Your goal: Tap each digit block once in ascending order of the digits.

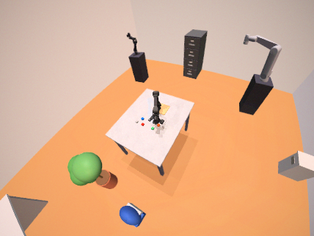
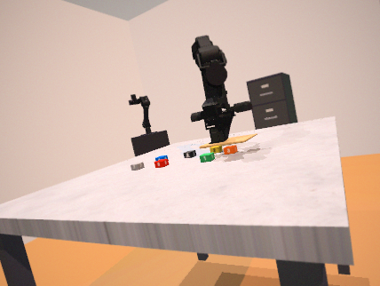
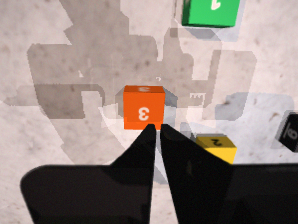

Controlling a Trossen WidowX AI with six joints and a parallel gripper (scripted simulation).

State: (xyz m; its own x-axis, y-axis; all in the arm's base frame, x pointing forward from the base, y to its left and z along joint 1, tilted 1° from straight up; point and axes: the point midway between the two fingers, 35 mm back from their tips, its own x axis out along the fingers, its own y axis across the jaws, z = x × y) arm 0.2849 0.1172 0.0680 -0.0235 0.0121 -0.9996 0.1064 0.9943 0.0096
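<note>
My gripper tip is now 1 cm to the right of the orange block and 3 cm above it. Also, from my gripper tip: green block (8 cm ahead, 4 cm to the right, 3 cm below); yellow block (6 cm behind, 6 cm to the right, 3 cm below); black block (4 cm behind, 15 cm to the right, 3 cm below).
</note>
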